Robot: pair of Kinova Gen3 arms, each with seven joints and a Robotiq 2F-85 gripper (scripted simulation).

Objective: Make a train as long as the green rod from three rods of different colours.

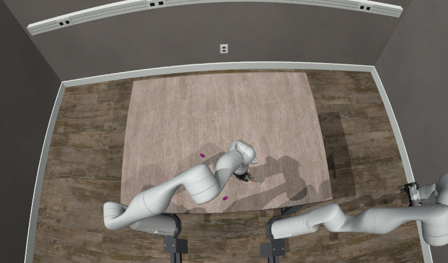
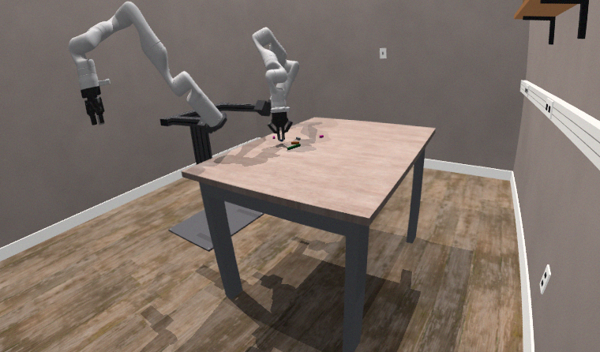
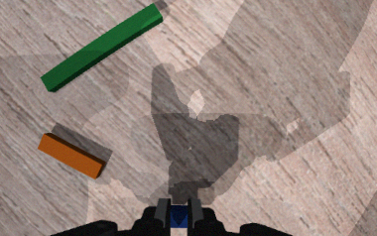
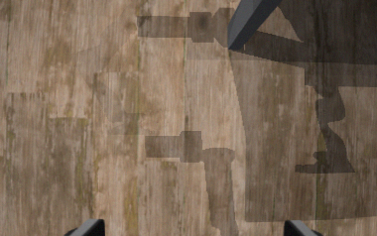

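Observation:
The grey rod is 3 cm ahead of my left hand, 11 cm to the left of it and 3 cm below it. From my left hand the other things lie so: orange rod (7 cm ahead, 3 cm to the left, 3 cm below); then blue rod (2 cm below); then green rod (10 cm ahead, 3 cm to the right, 3 cm below).

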